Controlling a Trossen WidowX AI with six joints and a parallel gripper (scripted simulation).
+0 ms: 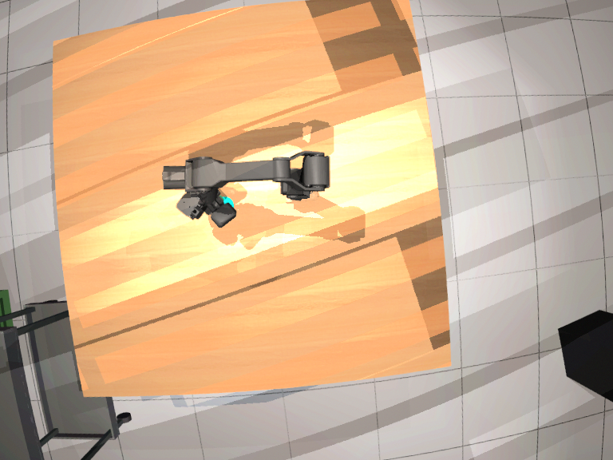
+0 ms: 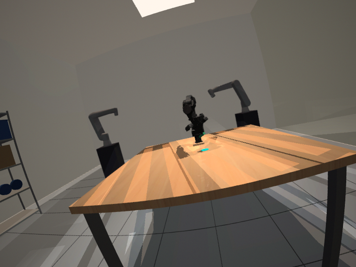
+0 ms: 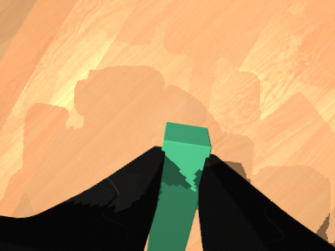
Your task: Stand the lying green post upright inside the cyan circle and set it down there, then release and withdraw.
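Now: gripper tip 3 cm past the cyan circle, 1 cm to the left of it and 13 cm above it. Round my gripper tip: green post (2 cm behind, 1 cm to the right, 1 cm below).
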